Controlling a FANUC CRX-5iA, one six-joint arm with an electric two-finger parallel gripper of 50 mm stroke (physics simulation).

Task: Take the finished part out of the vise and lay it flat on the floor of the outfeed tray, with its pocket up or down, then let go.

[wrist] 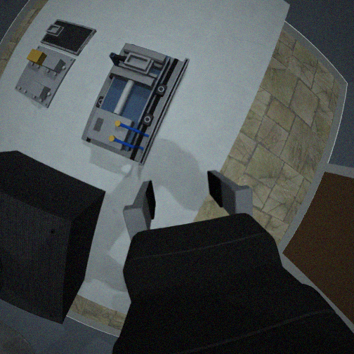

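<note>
The finished part (pixel 137 62), a small grey rectangular block with its pocket facing up, sits between the jaws at the upper end of the vise (pixel 106 131) in the wrist view. The outfeed tray (pixel 75 41) is a dark, shallow tray with a light rim at the upper left; a small grey pocketed piece (pixel 54 30) lies in its left corner. My gripper (pixel 180 187) is open, with nothing between the fingers. It hangs high above the table's edge region, below and to the right of the vise in the view, well apart from the part.
A grey plate (pixel 37 79) with pegs, a yellow block (pixel 36 56) and grey blocks lies beside the tray. A large dark box (pixel 37 235) stands at lower left. Two blue rods with yellow ends lie over the vise's lower end. Stone-patterned floor (pixel 282 125) shows at right.
</note>
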